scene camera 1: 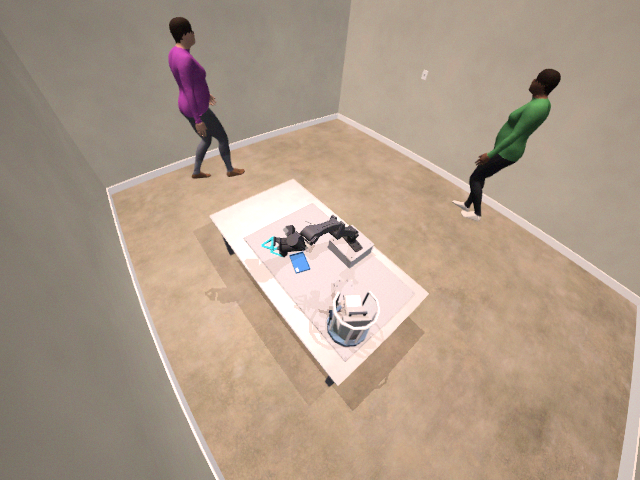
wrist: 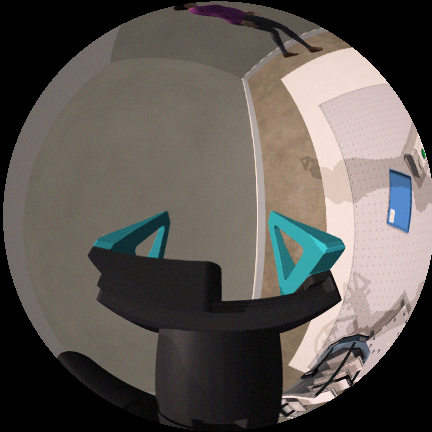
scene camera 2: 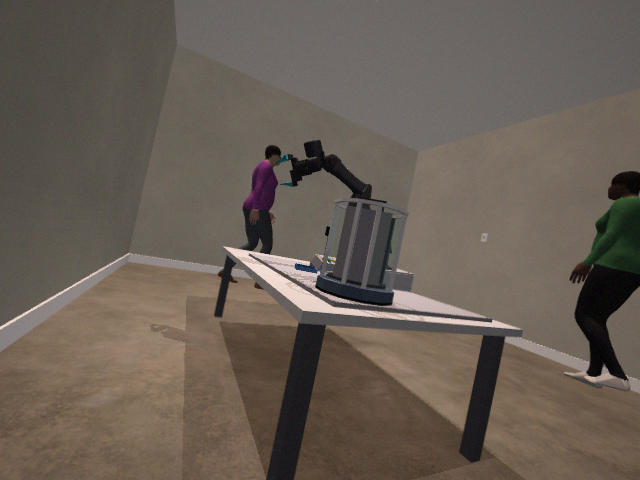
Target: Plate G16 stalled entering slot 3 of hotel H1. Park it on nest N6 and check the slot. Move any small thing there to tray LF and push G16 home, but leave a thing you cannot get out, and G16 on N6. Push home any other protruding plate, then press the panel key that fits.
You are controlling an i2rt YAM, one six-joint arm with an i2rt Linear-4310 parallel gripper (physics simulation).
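Where they show: gripper, fingertip midpoint: (scene camera 1: 266, 248) (wrist: 218, 216) (scene camera 2: 277, 174); arm's base at its link origin: (scene camera 1: 350, 240).
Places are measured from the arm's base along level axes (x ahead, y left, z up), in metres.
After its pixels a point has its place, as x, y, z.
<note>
My gripper (scene camera 1: 266, 248) @(0.631, 0.008, 0.325) (scene camera 2: 278, 173) @(0.631, 0.008, 0.325) (wrist: 218, 216) @(0.631, 0.008, 0.325) is open and empty, raised high beyond the table's long edge, its cyan fingers wide apart. The caged round hotel (scene camera 1: 347, 342) @(0.446, 0.558, -0.033) (scene camera 2: 354, 290) @(0.426, 0.579, -0.063) stands on a blue base at the table's near end, with upright grey slabs inside. Slot numbers, plate G16 and any small thing in a slot cannot be made out. A blue tray (scene camera 1: 299, 262) @(0.384, -0.077, -0.090) (scene camera 2: 306, 268) @(0.401, 0.000, -0.078) (wrist: 400, 192) @(0.380, -0.096, -0.090) with a white label lies on the mat; its lettering is unreadable. The panel (scene camera 2: 316, 261) @(0.304, -0.163, -0.046) (wrist: 414, 159) shows partly, with a green key in the wrist view. Nest N6 cannot be identified.
A grey box (scene camera 1: 351, 256) @(0.079, 0.109, -0.008) (scene camera 2: 403, 281) @(-0.069, 0.120, -0.047) stands at the arm's base. The dotted mat (scene camera 1: 387, 286) @(-0.032, 0.398, -0.093) (wrist: 370, 130) @(0.444, -0.303, -0.093) lies on the white table (scene camera 1: 273, 198) @(0.236, -0.807, -0.106) (scene camera 2: 413, 321) @(0.277, 0.666, -0.108). A person in purple (scene camera 1: 191, 85) (scene camera 2: 262, 186) (wrist: 220, 13) and one in green (scene camera 1: 524, 129) (scene camera 2: 617, 232) stand away from the table.
</note>
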